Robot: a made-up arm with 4 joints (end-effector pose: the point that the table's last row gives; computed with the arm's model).
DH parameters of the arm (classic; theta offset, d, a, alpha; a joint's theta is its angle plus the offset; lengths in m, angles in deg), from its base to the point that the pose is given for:
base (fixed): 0 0.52 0.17 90
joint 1: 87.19 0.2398 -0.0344 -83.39
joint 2: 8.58 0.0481 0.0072 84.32
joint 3: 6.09 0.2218 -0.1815 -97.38
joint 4: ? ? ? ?
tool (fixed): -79.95 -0.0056 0 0
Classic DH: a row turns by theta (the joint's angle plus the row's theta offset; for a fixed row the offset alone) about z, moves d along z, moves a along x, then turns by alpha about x.
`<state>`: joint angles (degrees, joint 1 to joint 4).
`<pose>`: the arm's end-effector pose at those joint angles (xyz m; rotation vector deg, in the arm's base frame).
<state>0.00 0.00 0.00 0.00</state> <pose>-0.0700 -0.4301 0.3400 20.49 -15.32 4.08</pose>
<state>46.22 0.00 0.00 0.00</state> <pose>0.1339 -0.4301 0.2222 18.04 -61.00 12.34</pose>
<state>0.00 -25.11 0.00 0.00</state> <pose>-0.0821 -0.3486 0.2864 45.11 -13.49 -1.05</pose>
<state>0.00 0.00 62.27 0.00</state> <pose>0.1939 -0.4355 0.2646 19.32 -74.62 24.15</pose>
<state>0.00 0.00 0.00 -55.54</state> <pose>-0.0749 -0.4556 0.3682 75.85 -20.98 2.27</pose>
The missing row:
joint 4: 59.76 0.2147 0.0407 82.54
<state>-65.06 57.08 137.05 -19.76</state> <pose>0.3752 -0.2900 0.3870 65.37 -52.67 95.75</pose>
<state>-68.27 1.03 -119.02 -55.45</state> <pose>0.3736 -0.3868 0.6933 -17.24 115.81 -107.38</pose>
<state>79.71 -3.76 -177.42 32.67</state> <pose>0.0003 -0.3773 0.6916 1.43 86.85 -0.10</pose>
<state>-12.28 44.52 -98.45 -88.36</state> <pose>0.0358 -0.1988 0.8228 28.78 2.14 -88.59</pose>
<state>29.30 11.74 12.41 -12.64</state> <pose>0.0845 -0.4716 0.2770 18.59 -56.85 18.41</pose>
